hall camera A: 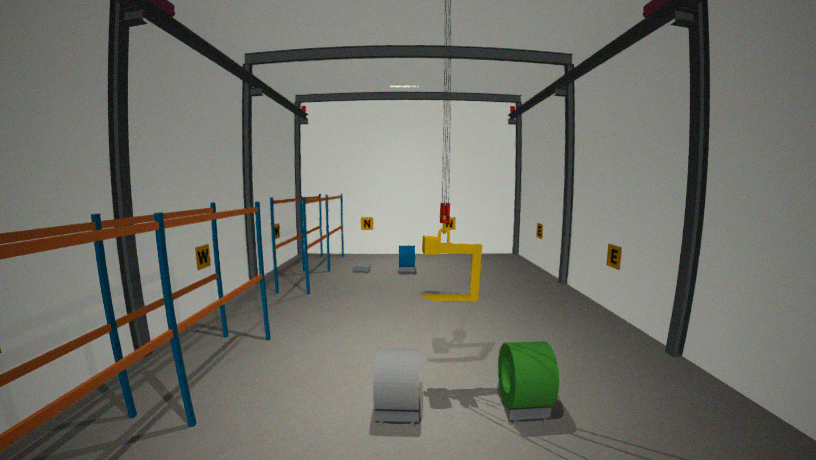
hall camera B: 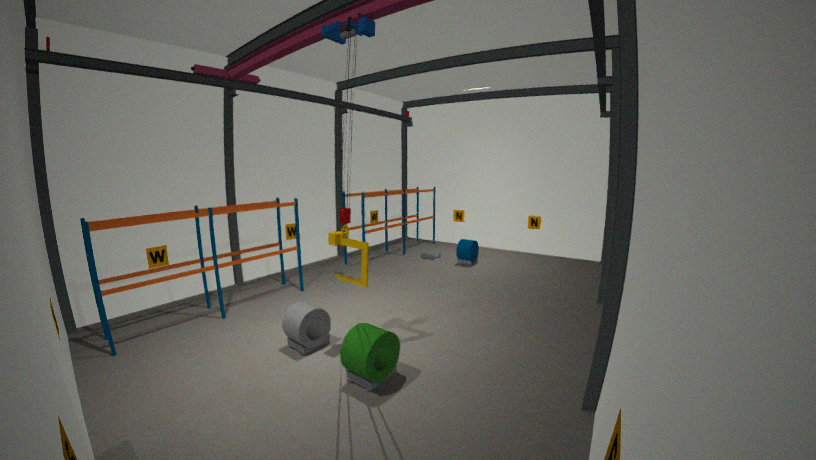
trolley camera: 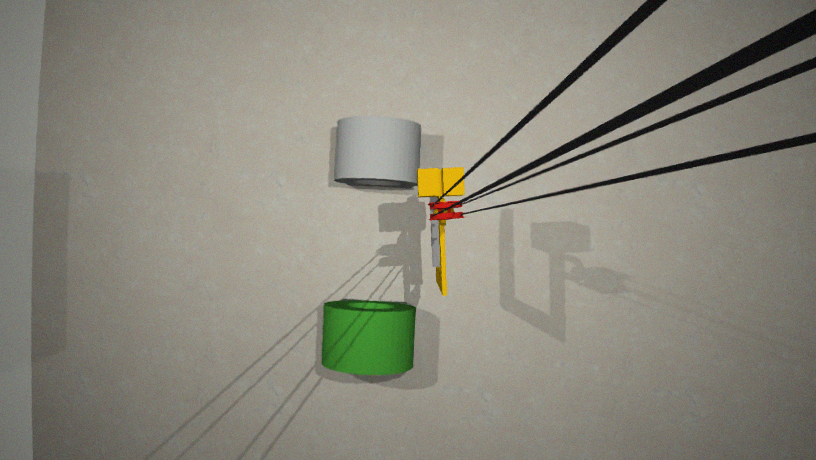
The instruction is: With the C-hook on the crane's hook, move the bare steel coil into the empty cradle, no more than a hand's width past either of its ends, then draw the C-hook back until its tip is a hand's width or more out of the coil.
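Observation:
The bare steel coil is light grey and sits in a low cradle, its bore facing the green coil's side. The empty cradle is a low grey block on the floor at the far left; it does not show in the trolley view. My yellow C-hook hangs empty and upright above the floor, beyond the grey coil and to its right in hall camera A. Its tip points left there, outside the bore. In the trolley view it is right of both near coils.
A green coil sits in a cradle across a gap from the grey coil. A blue coil stands right of the empty cradle. Racks line the W wall. The red hook block is above the C-hook.

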